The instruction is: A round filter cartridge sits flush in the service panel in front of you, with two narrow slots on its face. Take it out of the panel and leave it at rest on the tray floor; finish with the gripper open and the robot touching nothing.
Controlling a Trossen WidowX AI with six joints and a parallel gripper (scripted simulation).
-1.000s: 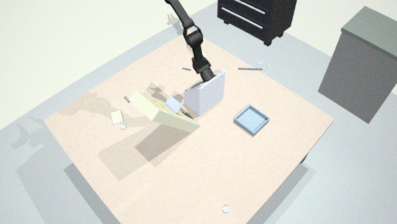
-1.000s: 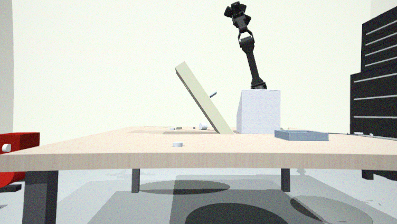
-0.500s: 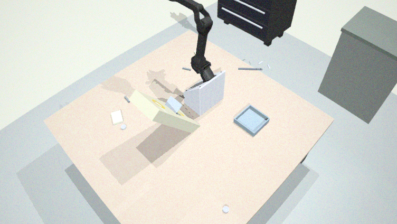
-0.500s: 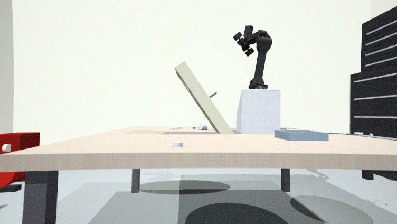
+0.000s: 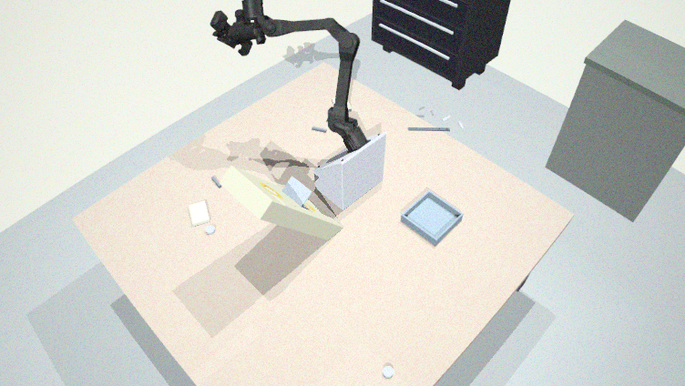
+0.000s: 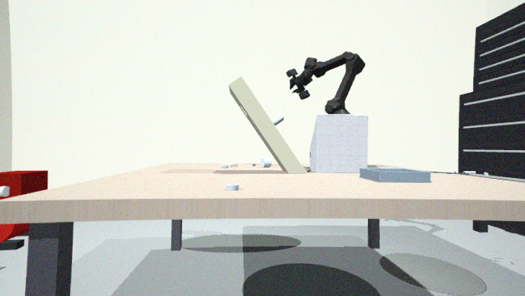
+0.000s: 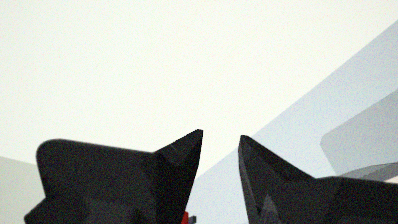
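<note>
The white round filter cartridge is 27 cm ahead of my gripper tip, 57 cm to the left of it and 16 cm below it. Round my gripper tip: blue-grey tray: 17 cm behind, 87 cm to the left, 43 cm below.
</note>
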